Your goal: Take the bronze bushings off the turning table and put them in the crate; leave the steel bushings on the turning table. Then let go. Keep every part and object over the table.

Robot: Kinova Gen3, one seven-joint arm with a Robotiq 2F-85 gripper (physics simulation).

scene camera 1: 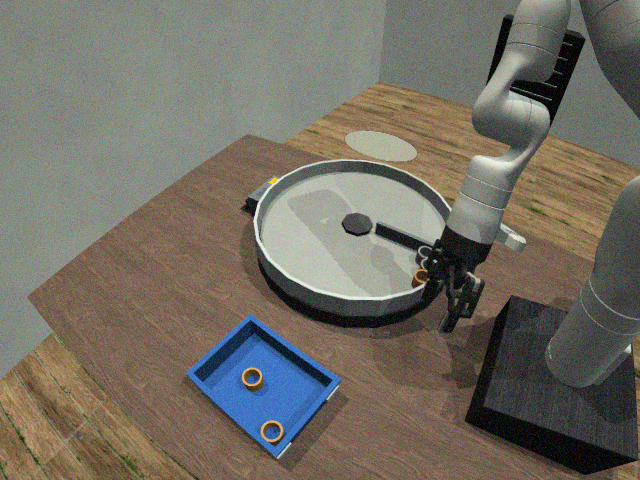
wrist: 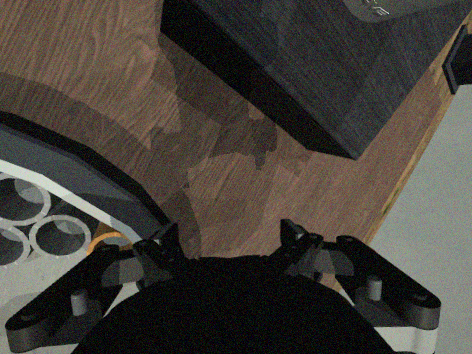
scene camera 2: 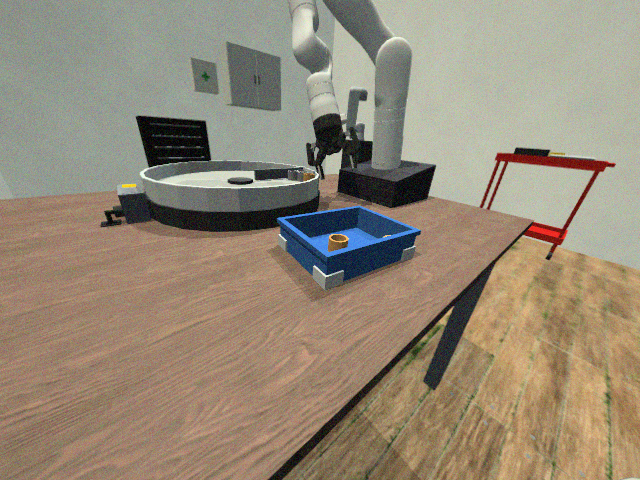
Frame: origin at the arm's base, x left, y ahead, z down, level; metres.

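Seen in the pictures: gripper, fingertip midpoint: (scene camera 1: 433, 314) (wrist: 229, 232) (scene camera 2: 337, 175); arm's base, link origin: (scene camera 1: 571, 360) (scene camera 2: 385, 166).
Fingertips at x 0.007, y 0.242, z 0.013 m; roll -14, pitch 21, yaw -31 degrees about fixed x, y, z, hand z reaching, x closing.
Offsets run from my fingertips to a thing's middle. "*": to the spot under its first point.
A bronze bushing @(dx -0.074, dy +0.042, dz +0.019 m) (scene camera 1: 416, 281) (scene camera 2: 309, 176) (wrist: 110, 235) stands inside the rim of the turning table (scene camera 1: 305, 290) (scene camera 2: 206, 197) (wrist: 75, 197), partly behind my gripper in scene camera 1 and the wrist view. Steel bushings @(dx -0.134, dy +0.053, dz +0.019 m) (scene camera 1: 419, 253) (scene camera 2: 295, 175) (wrist: 61, 218) stand close together beside it, near the dark bar. One bronze bushing @(dx +0.211, dy +0.213, dz +0.067 m) (scene camera 1: 254, 388) (scene camera 2: 337, 244) stands in the blue crate @(dx +0.211, dy +0.192, dz +0.059 m) (scene camera 1: 307, 356) (scene camera 2: 369, 262); another bronze bushing @(dx +0.268, dy +0.139, dz +0.067 m) (scene camera 1: 263, 432) is at the crate's corner, mostly hidden in scene camera 2. My gripper (scene camera 1: 438, 311) (scene camera 2: 337, 171) (wrist: 229, 232) is open and empty, at the turning table's robot-side rim.
The dark bar @(* dx -0.152, dy +0.107, dz +0.006 m) (scene camera 1: 403, 236) (scene camera 2: 273, 174) runs from the hub @(dx -0.161, dy +0.209, dz +0.027 m) (scene camera 1: 356, 223) (scene camera 2: 240, 180) outward. The robot's black base block (scene camera 1: 522, 413) (scene camera 2: 385, 184) (wrist: 280, 95) stands near the gripper. A small dark box @(* dx -0.147, dy +0.441, dz +0.026 m) (scene camera 1: 262, 193) (scene camera 2: 135, 205) adjoins the turning table's far side from the gripper.
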